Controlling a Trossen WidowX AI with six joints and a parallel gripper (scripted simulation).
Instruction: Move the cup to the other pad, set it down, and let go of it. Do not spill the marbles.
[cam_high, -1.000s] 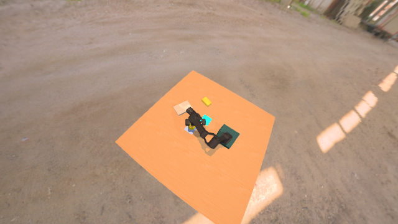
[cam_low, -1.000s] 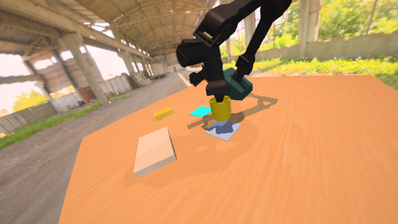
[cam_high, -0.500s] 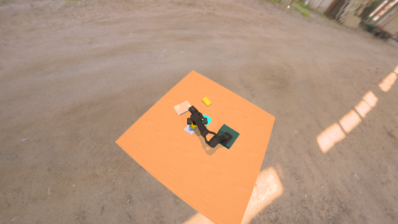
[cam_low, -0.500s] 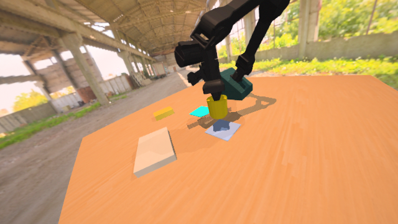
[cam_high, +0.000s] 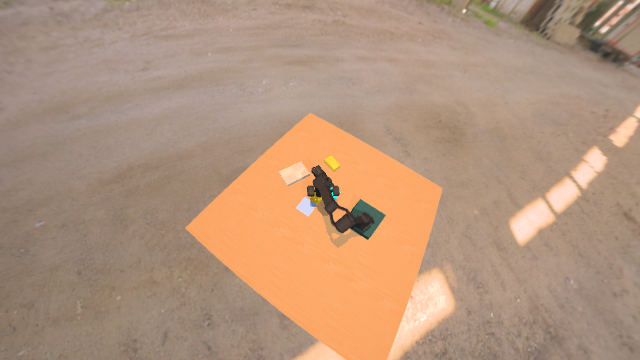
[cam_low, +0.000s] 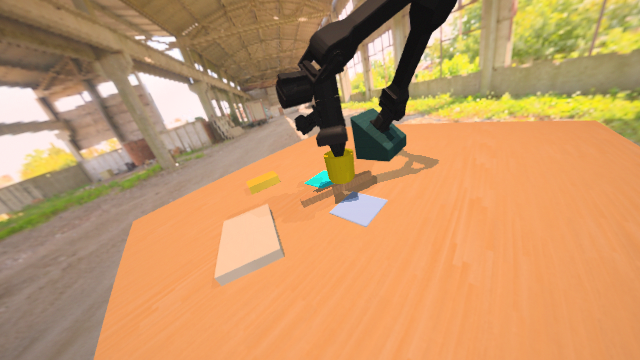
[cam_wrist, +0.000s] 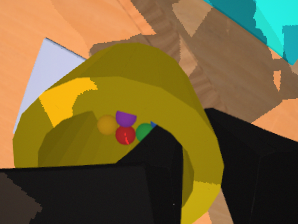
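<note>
Right now my gripper tip is 20 mm past the cyan pad, 110 mm to the left of it and 90 mm above it. Also, from my gripper tip: thin low bar (10 mm ahead, 10 mm to the right, 80 mm below); then yellow cup (20 mm ahead, 20 mm to the left).
</note>
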